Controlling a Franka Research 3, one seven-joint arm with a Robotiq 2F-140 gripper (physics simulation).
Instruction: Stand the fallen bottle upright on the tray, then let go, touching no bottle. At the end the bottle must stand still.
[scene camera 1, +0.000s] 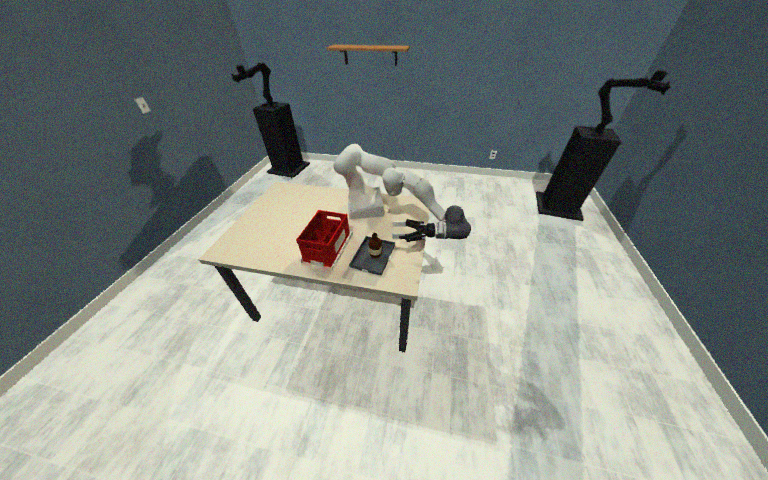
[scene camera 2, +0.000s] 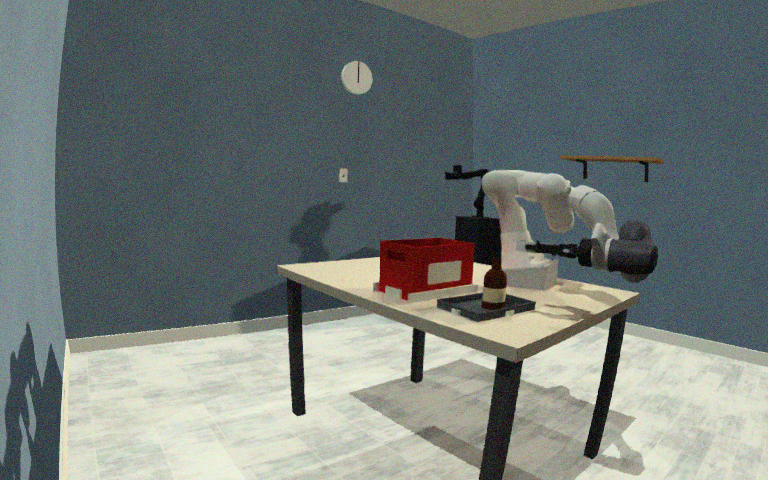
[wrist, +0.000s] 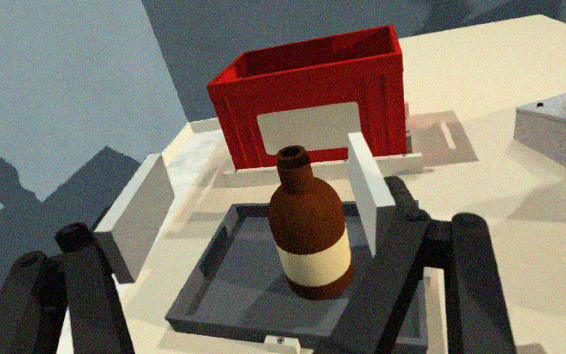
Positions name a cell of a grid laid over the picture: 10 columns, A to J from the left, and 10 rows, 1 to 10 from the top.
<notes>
In view: the gripper (scene camera 2: G6), a brown bottle (scene camera 2: G6) and a low white strip (wrist: E5).
The brown bottle is seen too in the wrist view (wrist: F7). The gripper shows as well in the wrist view (wrist: E5).
</notes>
